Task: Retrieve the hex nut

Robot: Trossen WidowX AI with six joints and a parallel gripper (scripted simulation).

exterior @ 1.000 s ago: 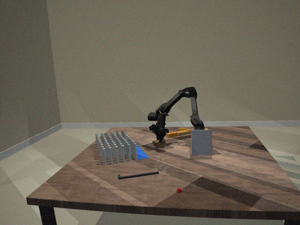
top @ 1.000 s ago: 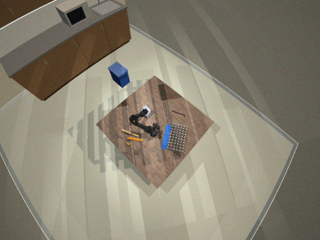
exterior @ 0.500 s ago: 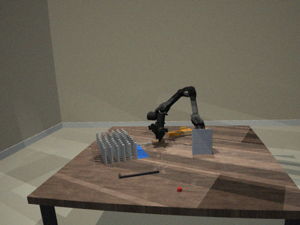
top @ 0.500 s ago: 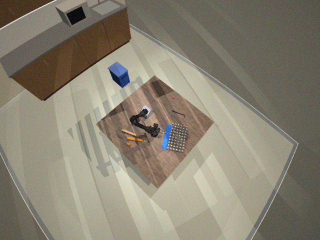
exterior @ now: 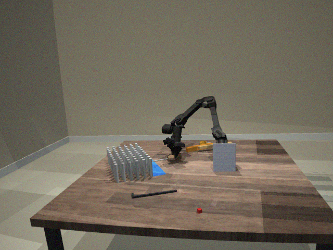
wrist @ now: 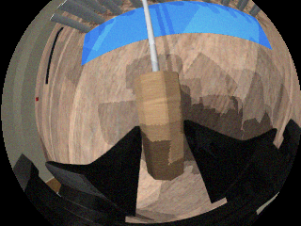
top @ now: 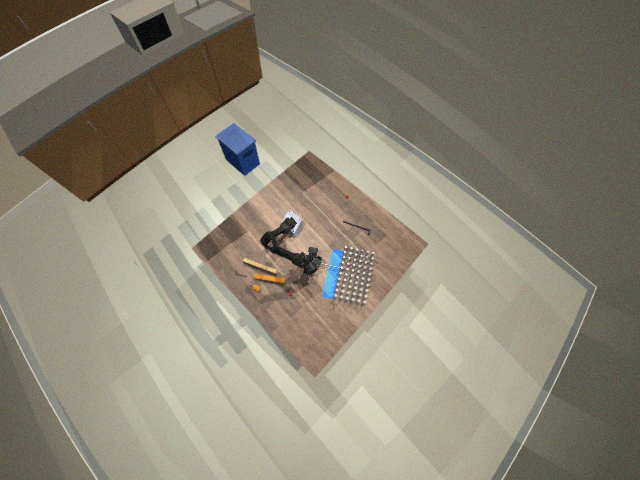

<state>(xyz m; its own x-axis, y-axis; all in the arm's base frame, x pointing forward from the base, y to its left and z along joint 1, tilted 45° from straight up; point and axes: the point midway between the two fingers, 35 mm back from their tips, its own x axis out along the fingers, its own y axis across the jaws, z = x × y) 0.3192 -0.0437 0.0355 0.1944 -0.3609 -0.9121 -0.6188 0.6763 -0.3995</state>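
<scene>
Right now the blue taped strip is 14 cm ahead of my gripper tip, 6 cm to the left of it and 4 cm below it. The rest, counted from my gripper tip: pick tool: 8 cm ahead, 6 cm to the left.
</scene>
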